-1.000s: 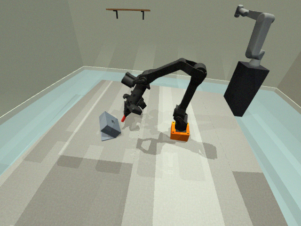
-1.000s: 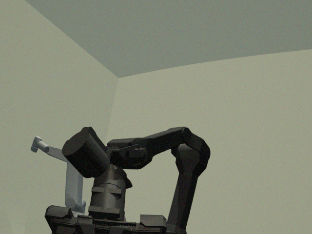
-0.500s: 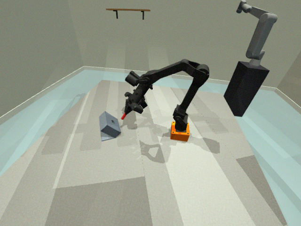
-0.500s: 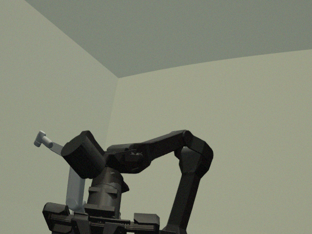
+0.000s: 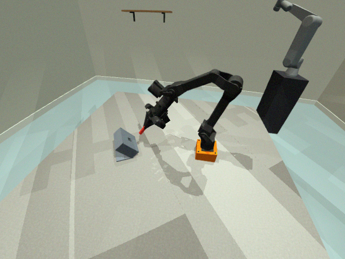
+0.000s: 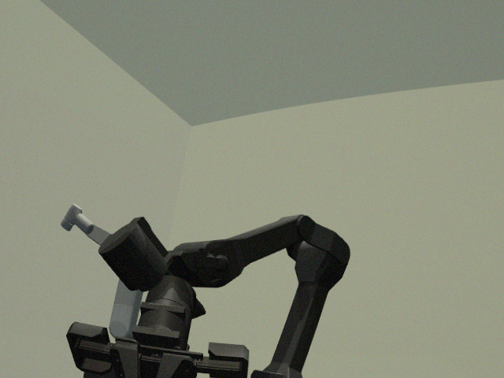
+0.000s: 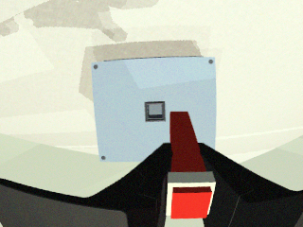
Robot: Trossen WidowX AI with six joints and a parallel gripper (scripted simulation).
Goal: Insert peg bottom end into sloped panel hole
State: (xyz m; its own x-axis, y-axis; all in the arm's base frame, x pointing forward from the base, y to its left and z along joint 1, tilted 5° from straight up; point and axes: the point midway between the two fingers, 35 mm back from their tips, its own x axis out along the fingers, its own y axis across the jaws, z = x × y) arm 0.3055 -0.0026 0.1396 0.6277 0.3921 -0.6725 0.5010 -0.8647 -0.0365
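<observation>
Right now my gripper tip is 10 cm short of the sloped panel, 4 cm to the right of it and 9 cm above it. From my gripper tip the other things lie so: red square peg 1 cm behind, 1 cm to the right, 1 cm above.
</observation>
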